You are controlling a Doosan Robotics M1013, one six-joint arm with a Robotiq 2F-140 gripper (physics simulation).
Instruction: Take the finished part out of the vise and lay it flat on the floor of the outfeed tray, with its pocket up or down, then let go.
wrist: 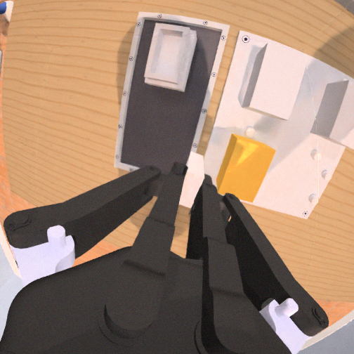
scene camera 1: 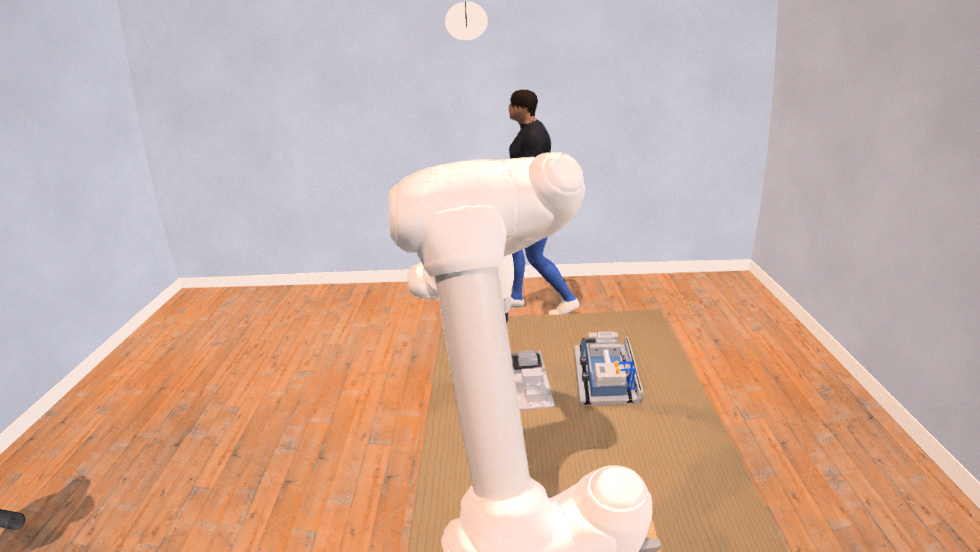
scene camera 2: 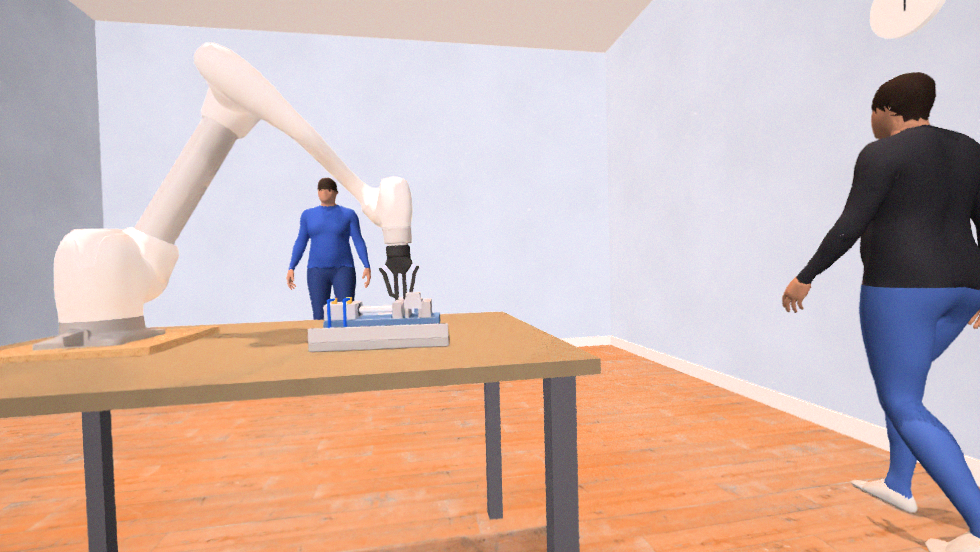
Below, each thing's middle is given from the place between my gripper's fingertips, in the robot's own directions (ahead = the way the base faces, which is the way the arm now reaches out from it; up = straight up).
Right now the yellow block [wrist: 245, 162] is 5 cm behind my hand, 2 cm to the right of it and 1 cm above it. Round my hand: vise [scene camera 2: 385, 319] (1 cm behind, 35 cm to the right, 3 cm above).
